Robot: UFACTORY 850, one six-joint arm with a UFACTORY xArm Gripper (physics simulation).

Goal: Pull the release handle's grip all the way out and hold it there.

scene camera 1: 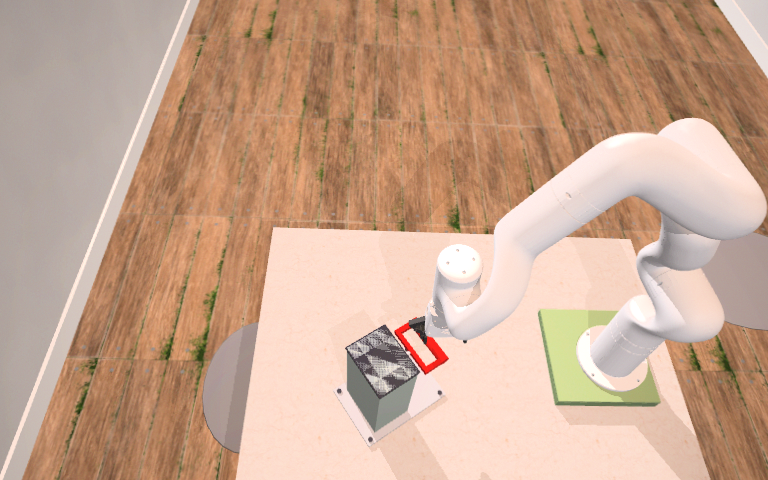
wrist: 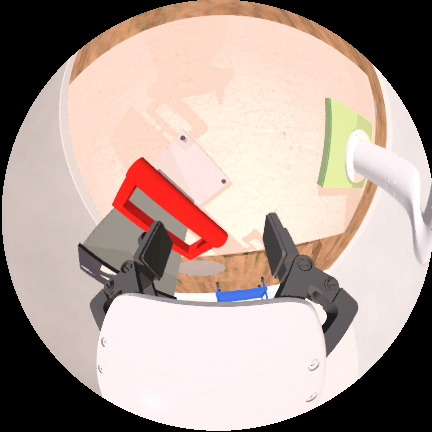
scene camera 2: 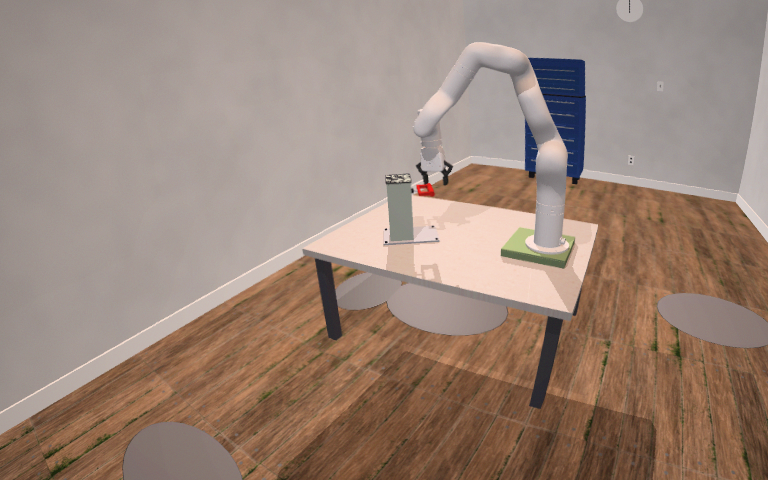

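The release handle's red rectangular grip (scene camera 1: 438, 355) (scene camera 2: 427, 194) (wrist: 180, 201) stands out from the upper side of a grey-green post (scene camera 1: 390, 404) (scene camera 2: 400, 215) (wrist: 110, 235). A short gap separates the grip from the post, and a small part of the rod shows there in scene camera 2. My gripper (scene camera 2: 435, 182) (wrist: 213, 229) is open and empty, pointing down near one end of the grip. In the wrist view the left finger overlaps the grip's post-side bar, and the right finger is beyond its outer bar. In scene camera 2 the fingertips appear slightly above the grip.
The post stands on a pale bolted base plate (scene camera 1: 424, 393) (scene camera 2: 421, 236) (wrist: 200, 170) on the table (scene camera 1: 317, 271) (scene camera 2: 481, 271). The arm's base is on a green block (scene camera 1: 566, 390) (scene camera 2: 518, 246) (wrist: 337, 170) to the right. A blue cabinet (scene camera 2: 572, 124) stands behind.
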